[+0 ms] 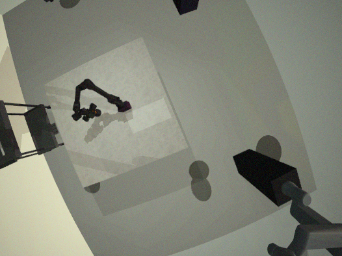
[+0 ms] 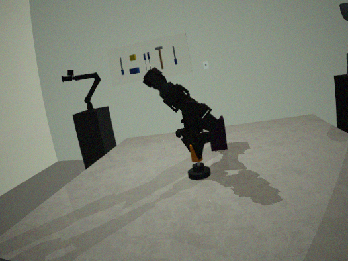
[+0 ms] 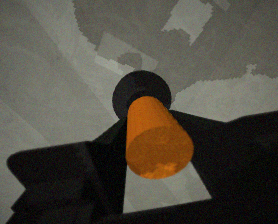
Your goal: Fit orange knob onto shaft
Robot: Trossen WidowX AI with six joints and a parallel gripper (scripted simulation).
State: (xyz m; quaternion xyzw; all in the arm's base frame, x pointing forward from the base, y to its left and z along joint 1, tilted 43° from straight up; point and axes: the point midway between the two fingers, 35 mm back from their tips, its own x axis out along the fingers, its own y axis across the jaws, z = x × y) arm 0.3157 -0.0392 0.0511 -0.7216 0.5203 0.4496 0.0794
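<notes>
Now: the round pedestal 40 mm below my gripper tip. Round my gripper tip: orange knob: 30 mm above.
</notes>
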